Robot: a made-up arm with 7 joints. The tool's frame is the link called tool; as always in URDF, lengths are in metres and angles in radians. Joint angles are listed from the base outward. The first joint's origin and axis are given. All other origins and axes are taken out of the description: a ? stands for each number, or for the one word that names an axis. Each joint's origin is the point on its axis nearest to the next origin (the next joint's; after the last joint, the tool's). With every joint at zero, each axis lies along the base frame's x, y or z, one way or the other. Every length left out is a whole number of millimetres.
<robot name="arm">
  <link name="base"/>
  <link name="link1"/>
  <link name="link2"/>
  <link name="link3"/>
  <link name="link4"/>
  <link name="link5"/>
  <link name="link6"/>
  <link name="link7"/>
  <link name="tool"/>
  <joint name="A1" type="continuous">
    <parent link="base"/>
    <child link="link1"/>
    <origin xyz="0 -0.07 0.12" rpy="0 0 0"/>
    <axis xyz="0 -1 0"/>
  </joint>
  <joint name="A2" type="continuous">
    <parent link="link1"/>
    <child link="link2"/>
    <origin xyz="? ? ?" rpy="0 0 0"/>
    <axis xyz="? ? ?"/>
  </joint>
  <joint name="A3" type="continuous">
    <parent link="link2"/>
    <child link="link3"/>
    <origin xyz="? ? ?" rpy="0 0 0"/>
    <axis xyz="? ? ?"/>
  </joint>
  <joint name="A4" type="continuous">
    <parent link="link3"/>
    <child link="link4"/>
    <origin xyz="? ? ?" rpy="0 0 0"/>
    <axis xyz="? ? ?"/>
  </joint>
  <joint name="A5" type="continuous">
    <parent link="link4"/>
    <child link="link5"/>
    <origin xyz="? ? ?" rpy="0 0 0"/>
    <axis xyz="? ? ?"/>
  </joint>
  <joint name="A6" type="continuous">
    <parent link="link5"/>
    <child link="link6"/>
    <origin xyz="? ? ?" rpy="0 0 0"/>
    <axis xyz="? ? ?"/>
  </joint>
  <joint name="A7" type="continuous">
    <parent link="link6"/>
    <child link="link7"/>
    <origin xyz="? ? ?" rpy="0 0 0"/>
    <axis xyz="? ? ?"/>
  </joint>
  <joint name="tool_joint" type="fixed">
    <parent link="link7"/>
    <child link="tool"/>
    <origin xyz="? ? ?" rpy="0 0 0"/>
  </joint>
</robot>
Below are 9 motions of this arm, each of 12 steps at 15 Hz.
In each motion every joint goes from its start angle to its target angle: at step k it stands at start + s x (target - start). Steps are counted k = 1, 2, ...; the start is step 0. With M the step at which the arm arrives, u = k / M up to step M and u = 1 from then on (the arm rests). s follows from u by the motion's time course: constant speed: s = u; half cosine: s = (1 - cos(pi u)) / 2; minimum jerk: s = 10 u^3 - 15 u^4 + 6 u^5.
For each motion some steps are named. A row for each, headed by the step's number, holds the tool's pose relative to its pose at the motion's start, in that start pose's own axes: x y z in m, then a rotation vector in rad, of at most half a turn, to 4 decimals.
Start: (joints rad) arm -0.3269 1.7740 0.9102 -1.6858 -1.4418 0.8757 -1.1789
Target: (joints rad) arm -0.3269 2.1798 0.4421 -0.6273 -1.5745 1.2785 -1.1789
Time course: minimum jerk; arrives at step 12
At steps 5, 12:
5: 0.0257 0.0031 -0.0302 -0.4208 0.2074 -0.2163
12: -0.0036 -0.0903 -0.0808 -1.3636 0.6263 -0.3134

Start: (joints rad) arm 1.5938 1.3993 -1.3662 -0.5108 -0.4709 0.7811 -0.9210
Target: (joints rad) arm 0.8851 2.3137 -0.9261 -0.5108 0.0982 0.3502 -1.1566
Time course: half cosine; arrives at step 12
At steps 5, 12:
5: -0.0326 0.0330 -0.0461 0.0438 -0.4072 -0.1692
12: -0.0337 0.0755 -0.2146 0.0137 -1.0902 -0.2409

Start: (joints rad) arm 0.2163 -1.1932 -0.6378 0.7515 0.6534 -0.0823 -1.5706
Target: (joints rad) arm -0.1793 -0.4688 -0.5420 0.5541 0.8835 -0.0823 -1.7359
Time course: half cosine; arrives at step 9
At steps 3, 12:
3: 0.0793 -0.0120 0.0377 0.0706 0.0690 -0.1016
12: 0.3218 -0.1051 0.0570 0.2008 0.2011 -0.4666

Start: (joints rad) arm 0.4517 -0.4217 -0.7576 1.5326 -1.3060 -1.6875 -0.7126
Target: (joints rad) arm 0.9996 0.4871 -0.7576 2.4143 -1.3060 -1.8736 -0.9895
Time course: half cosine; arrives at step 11
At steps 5, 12:
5: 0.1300 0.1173 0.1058 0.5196 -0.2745 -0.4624
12: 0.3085 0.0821 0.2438 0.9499 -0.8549 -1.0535

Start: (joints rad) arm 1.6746 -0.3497 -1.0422 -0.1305 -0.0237 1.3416 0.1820
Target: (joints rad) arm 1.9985 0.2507 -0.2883 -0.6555 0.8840 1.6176 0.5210
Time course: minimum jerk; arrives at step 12
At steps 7, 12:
7: -0.0760 0.0818 -0.1535 -1.0503 -0.5091 0.2213
12: -0.0925 0.0813 -0.2511 -1.5711 -0.5593 0.4698

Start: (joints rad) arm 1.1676 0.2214 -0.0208 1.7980 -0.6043 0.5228 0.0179
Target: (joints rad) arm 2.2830 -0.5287 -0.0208 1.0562 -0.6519 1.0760 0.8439
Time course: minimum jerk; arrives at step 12
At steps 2, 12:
2: -0.0422 -0.0030 0.0103 0.0005 0.0024 0.0912
12: -0.4320 -0.7673 0.1775 0.3757 -0.9583 1.8943

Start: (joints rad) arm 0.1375 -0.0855 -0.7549 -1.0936 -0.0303 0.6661 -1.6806
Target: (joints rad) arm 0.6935 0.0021 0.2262 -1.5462 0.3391 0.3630 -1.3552
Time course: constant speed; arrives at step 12
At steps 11, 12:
11: -0.2054 -0.5117 -0.3245 -0.3721 -0.4096 1.3629
12: -0.1819 -0.5589 -0.3482 -0.4642 -0.4226 1.4545

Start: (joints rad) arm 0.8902 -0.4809 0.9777 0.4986 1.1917 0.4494 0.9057
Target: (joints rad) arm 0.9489 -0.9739 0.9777 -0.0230 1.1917 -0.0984 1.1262
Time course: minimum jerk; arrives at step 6
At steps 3, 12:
3: -0.0048 0.0392 0.0686 -0.1458 -0.2220 0.4265
12: -0.0303 0.0838 0.0900 -0.2291 -0.3033 0.9152

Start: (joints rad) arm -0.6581 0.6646 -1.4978 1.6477 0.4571 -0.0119 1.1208
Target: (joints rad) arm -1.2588 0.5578 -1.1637 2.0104 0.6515 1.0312 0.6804
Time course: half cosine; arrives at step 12
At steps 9, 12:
9: -0.1089 -0.3033 0.0022 -0.9349 0.8392 -1.0607
12: -0.1657 -0.3467 0.0293 -1.0785 0.9867 -1.2568

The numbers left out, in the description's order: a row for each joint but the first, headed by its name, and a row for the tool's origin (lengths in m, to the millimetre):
A2: xyz 0.1 0 -0.07, axis 0 0 -1
A3: xyz 0.04 -0.22 0, axis -1 0 0
A4: xyz 0 0 -0.03, axis 0 0 -1
A5: xyz 0.04 0.31 0, axis 0 0 1
A6: xyz 0.19 -0.02 0, axis -1 0 0
A7: xyz 0 0.03 0, axis 0 0 1
tool: xyz -0.05 0.2 0

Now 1 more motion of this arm.
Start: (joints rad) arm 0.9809 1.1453 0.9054 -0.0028 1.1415 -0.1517 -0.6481
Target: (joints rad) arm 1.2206 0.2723 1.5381 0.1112 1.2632 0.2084 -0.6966
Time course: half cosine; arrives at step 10
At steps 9, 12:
9: 0.2590 -0.1735 -0.1482 -1.0410 -0.7949 0.0989
12: 0.2704 -0.1809 -0.1429 -1.0670 -0.8175 0.0930

